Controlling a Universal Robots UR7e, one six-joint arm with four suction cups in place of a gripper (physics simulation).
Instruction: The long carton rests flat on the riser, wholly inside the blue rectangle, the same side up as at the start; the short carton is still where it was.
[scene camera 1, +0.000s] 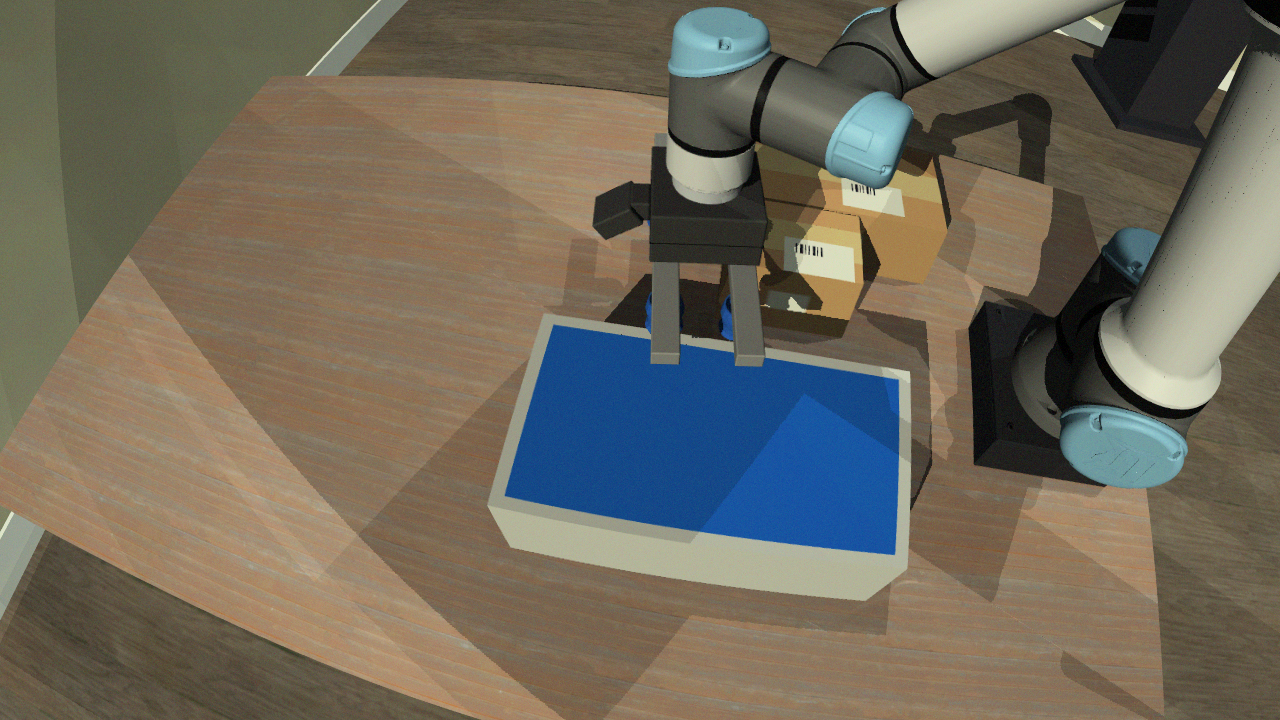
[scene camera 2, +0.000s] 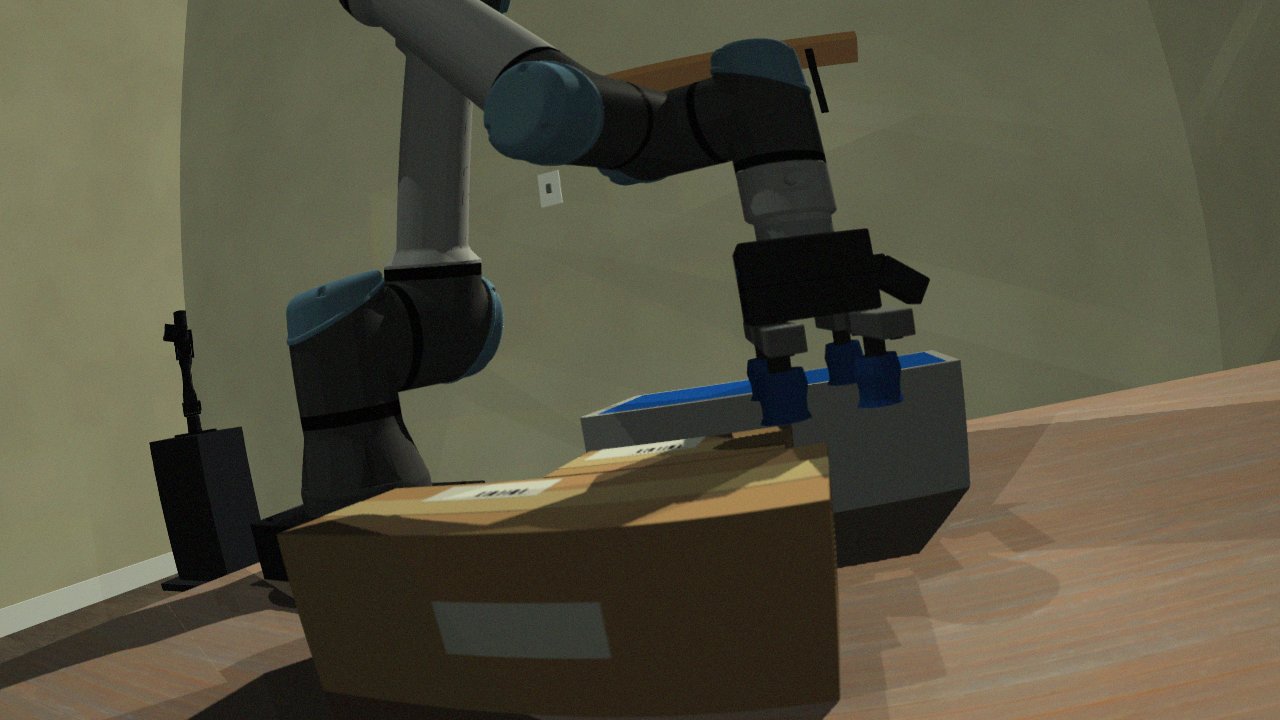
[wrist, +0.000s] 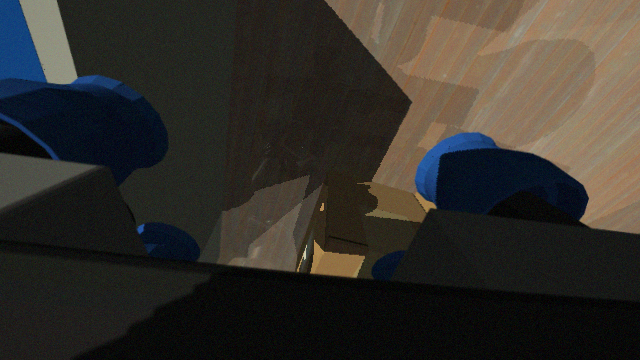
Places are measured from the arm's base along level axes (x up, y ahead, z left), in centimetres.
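Pixels of known places: hand, its tool point: (scene camera 1: 698, 270) (scene camera 2: 821, 399) (wrist: 293, 214); arm's base, origin of its link: (scene camera 1: 1063, 387).
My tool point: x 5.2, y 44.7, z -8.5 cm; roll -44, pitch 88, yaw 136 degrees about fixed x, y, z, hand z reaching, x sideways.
Observation:
For each thing: its top centre in the pictures, then the offset to it from my tool point. Level surfaces: height alone.
- long carton, centre of its top: (scene camera 2: 547, 499) (scene camera 1: 831, 168) dx -1.1, dy -16.9, dz -19.3 cm
- short carton, centre of its top: (scene camera 2: 676, 450) (wrist: 358, 313) (scene camera 1: 796, 237) dx -1.1, dy -11.0, dz -6.7 cm
- pale riser, centre of its top: (scene camera 1: 718, 437) (scene camera 2: 783, 380) dx +0.5, dy -1.9, dz +18.8 cm
- blue rectangle, centre of its top: (scene camera 1: 718, 437) (scene camera 2: 783, 380) dx +0.5, dy -1.9, dz +18.8 cm
- table, height of its surface: dx -11.5 cm
The long carton (scene camera 1: 904, 246) (scene camera 2: 698, 591) lies flat on the table behind the short carton, seen from the riser. The short carton (scene camera 1: 832, 302) (scene camera 2: 640, 450) (wrist: 345, 215) stands between it and the riser, a label on top. The pale riser (scene camera 1: 707, 565) (scene camera 2: 895, 456) (wrist: 52, 40) bears the blue rectangle (scene camera 1: 716, 438) (scene camera 2: 684, 394) (wrist: 17, 45), with no carton on it. My gripper (scene camera 1: 698, 322) (scene camera 2: 827, 385) (wrist: 290, 200) is open and holds nothing. Its blue cups hang low, near the short carton's left end and the riser's back edge; contact cannot be told.
The arm's black base (scene camera 1: 1002, 438) stands on the table (scene camera 1: 358, 268) to the right of the riser. A dark pedestal (scene camera 1: 1154, 80) (scene camera 2: 207, 501) stands on the floor beyond. The arm's wrist partly covers the long carton in scene camera 1.

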